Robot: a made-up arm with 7 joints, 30 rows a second.
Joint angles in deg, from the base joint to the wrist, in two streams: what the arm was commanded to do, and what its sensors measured. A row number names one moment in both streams.
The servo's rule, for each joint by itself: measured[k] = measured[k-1] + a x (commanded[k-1-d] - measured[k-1]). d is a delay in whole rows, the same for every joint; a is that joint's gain. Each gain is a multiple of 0.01, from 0.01 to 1. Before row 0 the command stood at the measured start. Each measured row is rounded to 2 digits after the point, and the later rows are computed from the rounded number. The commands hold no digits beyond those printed.
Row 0, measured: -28.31, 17.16, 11.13, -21.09, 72.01, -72.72, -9.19
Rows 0 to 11, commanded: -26.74, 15.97, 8.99, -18.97, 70.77, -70.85, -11.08; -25.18, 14.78, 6.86, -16.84, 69.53, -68.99, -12.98; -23.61, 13.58, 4.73, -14.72, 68.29, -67.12, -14.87; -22.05, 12.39, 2.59, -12.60, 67.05, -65.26, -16.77; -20.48, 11.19, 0.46, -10.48, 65.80, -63.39, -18.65; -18.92, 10.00, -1.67, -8.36, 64.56, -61.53, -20.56; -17.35, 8.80, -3.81, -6.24, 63.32, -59.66, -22.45; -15.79, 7.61, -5.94, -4.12, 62.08, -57.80, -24.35; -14.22, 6.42, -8.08, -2.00, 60.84, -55.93, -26.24; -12.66, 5.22, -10.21, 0.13, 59.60, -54.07, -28.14; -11.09, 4.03, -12.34, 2.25, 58.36, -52.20, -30.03; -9.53, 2.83, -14.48, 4.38, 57.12, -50.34, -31.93
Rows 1 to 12, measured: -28.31, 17.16, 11.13, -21.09, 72.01, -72.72, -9.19; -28.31, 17.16, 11.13, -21.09, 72.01, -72.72, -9.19; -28.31, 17.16, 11.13, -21.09, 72.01, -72.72, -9.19; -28.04, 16.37, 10.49, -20.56, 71.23, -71.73, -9.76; -27.55, 15.32, 9.40, -19.63, 70.16, -70.28, -10.73; -26.88, 14.17, 8.00, -18.40, 68.98, -68.61, -11.97; -26.06, 13.00, 6.38, -16.95, 67.76, -66.83, -13.41; -25.11, 11.81, 4.60, -15.33, 66.53, -65.01, -14.98; -24.06, 10.62, 2.72, -13.59, 65.29, -63.17, -16.65; -22.92, 9.42, 0.76, -11.75, 64.05, -61.31, -18.39; -21.71, 8.23, -1.25, -9.84, 62.81, -59.45, -20.18; -20.44, 7.04, -3.30, -7.88, 61.57, -57.58, -22.00
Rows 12 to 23, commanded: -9.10, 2.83, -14.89, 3.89, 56.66, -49.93, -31.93; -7.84, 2.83, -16.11, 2.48, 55.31, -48.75, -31.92; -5.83, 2.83, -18.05, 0.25, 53.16, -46.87, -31.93; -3.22, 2.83, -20.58, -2.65, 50.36, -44.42, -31.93; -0.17, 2.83, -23.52, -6.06, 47.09, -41.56, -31.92; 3.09, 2.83, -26.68, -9.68, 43.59, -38.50, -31.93; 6.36, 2.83, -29.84, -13.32, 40.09, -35.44, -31.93; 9.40, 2.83, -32.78, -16.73, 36.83, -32.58, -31.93; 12.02, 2.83, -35.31, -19.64, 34.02, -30.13, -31.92; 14.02, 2.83, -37.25, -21.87, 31.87, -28.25, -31.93; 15.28, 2.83, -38.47, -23.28, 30.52, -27.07, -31.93; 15.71, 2.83, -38.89, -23.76, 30.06, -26.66, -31.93
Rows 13 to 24, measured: -19.12, 5.84, -5.37, -5.88, 60.33, -55.72, -23.84; -17.75, 4.65, -7.46, -3.85, 59.09, -53.85, -25.70; -16.35, 3.45, -9.57, -1.79, 57.85, -51.99, -27.57; -15.12, 3.04, -11.17, -0.37, 57.10, -50.90, -28.88; -13.88, 2.90, -12.65, 0.34, 55.97, -49.76, -29.79; -12.51, 2.85, -14.27, 0.32, 54.20, -48.23, -30.43; -10.93, 2.84, -16.16, -0.42, 51.78, -46.21, -30.88; -9.10, 2.83, -18.37, -1.83, 48.83, -43.75, -31.19; -7.03, 2.83, -20.86, -3.79, 45.53, -40.97, -31.41; -4.75, 2.83, -23.55, -6.17, 42.10, -38.04, -31.57; -2.34, 2.83, -26.32, -8.81, 38.78, -35.15, -31.68; 0.10, 2.83, -29.02, -11.52, 35.78, -32.49, -31.75
